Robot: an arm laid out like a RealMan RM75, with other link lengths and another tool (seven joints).
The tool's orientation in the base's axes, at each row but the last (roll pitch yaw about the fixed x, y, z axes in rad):
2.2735, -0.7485, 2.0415
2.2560, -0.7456, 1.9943
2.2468, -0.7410, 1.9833
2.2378, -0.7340, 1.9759
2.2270, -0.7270, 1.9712
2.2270, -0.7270, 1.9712
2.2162, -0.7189, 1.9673
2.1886, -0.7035, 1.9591
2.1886, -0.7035, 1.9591
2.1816, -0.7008, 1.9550
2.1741, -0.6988, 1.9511
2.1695, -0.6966, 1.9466
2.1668, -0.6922, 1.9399
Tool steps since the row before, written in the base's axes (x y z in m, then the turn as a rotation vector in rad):
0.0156, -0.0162, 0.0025, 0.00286, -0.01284, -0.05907
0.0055, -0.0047, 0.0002, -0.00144, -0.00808, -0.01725
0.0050, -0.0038, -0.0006, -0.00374, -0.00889, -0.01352
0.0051, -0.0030, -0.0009, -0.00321, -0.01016, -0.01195
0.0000, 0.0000, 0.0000, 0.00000, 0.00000, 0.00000
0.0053, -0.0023, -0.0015, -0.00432, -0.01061, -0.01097
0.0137, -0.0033, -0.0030, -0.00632, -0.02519, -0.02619
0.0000, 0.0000, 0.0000, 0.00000, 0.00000, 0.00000
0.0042, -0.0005, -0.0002, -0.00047, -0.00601, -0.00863
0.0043, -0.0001, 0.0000, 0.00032, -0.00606, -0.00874
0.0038, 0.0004, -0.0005, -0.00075, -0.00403, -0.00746
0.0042, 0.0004, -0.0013, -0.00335, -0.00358, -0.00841
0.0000, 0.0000, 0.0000, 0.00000, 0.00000, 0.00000
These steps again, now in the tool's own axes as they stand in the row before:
-0.0141, 0.0168, -0.0056, -0.04953, -0.02853, 0.01987
-0.0047, 0.0055, -0.0005, -0.01668, -0.00919, 0.00152
-0.0045, 0.0045, 0.0003, -0.01403, -0.00866, -0.00202
-0.0041, 0.0042, 0.0012, -0.01400, -0.00703, -0.00332
0.0000, 0.0000, 0.0000, 0.00000, 0.00000, 0.00000
-0.0041, 0.0037, 0.0021, -0.01333, -0.00719, -0.00471
-0.0082, 0.0094, 0.0071, -0.03290, -0.01416, -0.00881
0.0000, 0.0000, 0.0000, 0.00000, 0.00000, 0.00000
-0.0017, 0.0031, 0.0023, -0.00969, -0.00410, -0.00042
-0.0013, 0.0032, 0.0026, -0.01002, -0.00357, 0.00009
-0.0011, 0.0023, 0.0029, -0.00745, -0.00411, 0.00017
-0.0017, 0.0021, 0.0035, -0.00701, -0.00671, -0.00078
0.0000, 0.0000, 0.0000, 0.00000, 0.00000, 0.00000

